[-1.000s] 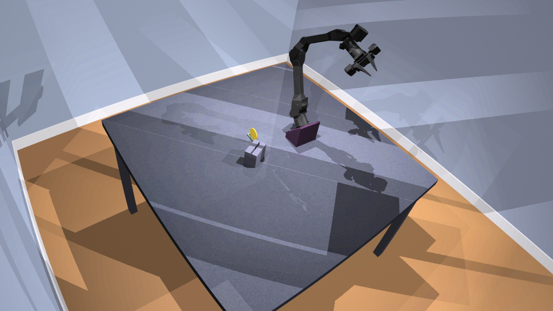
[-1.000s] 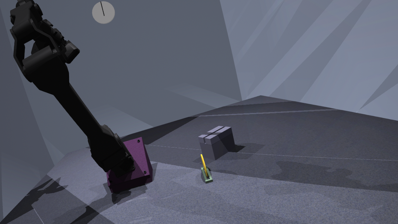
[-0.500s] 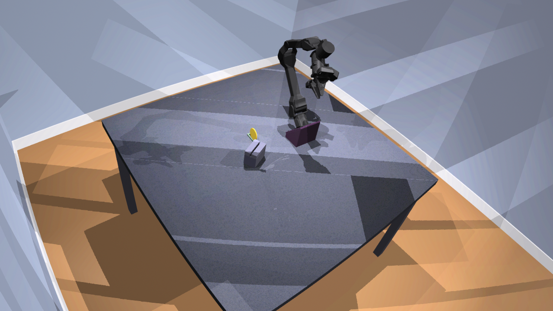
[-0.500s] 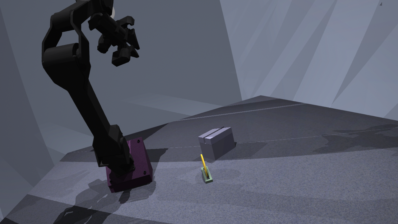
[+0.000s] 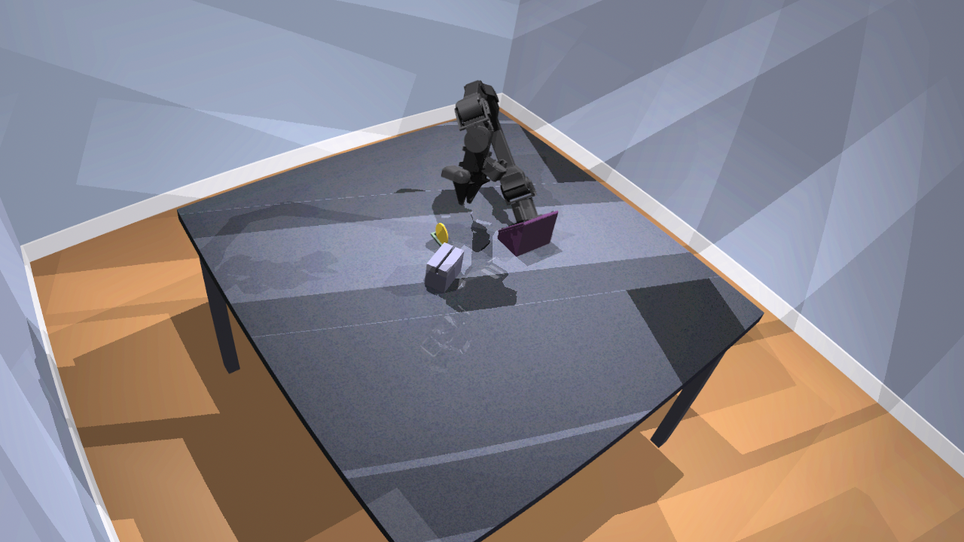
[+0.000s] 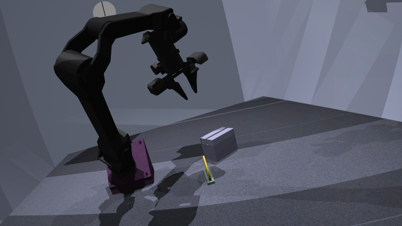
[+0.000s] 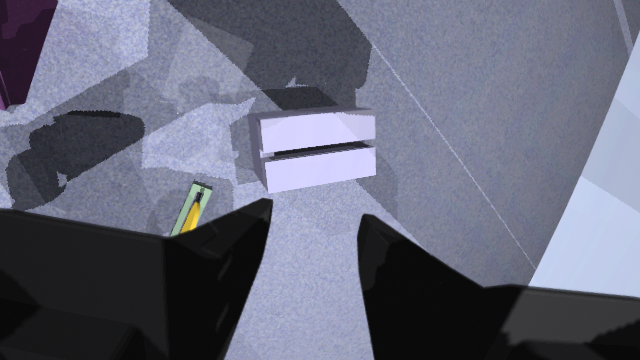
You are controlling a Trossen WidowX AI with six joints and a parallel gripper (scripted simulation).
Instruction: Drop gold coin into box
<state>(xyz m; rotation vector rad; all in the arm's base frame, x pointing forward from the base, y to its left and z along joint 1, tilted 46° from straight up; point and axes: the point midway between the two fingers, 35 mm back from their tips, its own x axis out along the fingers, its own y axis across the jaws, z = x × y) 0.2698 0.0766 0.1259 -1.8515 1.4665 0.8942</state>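
Now: gripper tip 4 cm past the gold coin, 10 cm to the left of it and 19 cm above it.
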